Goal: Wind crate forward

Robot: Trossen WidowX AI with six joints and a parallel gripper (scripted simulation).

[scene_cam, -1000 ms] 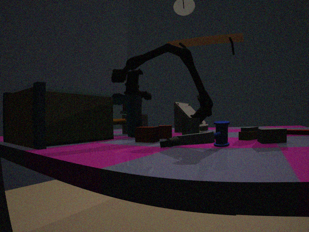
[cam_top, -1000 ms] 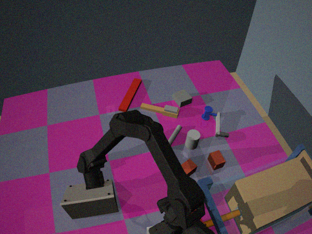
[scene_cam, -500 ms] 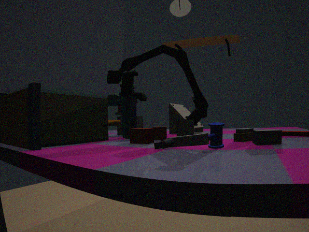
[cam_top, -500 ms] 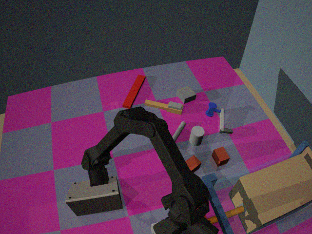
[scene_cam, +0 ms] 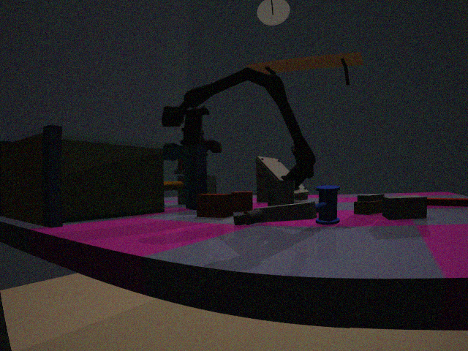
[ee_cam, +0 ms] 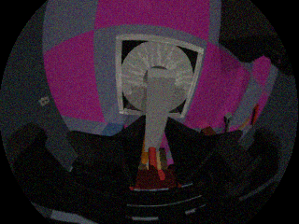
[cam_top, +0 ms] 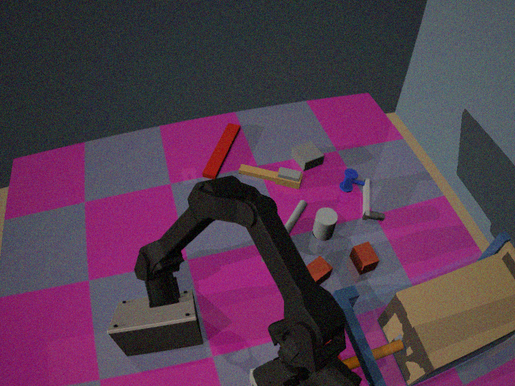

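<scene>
The winch handle with red hub lies 20 mm above my gripper tip and 10 mm ahead of it. From my gripper tip the other things lie so: winch 60 mm below, 60 mm behind, 10 mm to the right; then blue steel frame 110 mm ahead, 20 mm above; then red knob 50 mm ahead, 50 mm above.
</scene>
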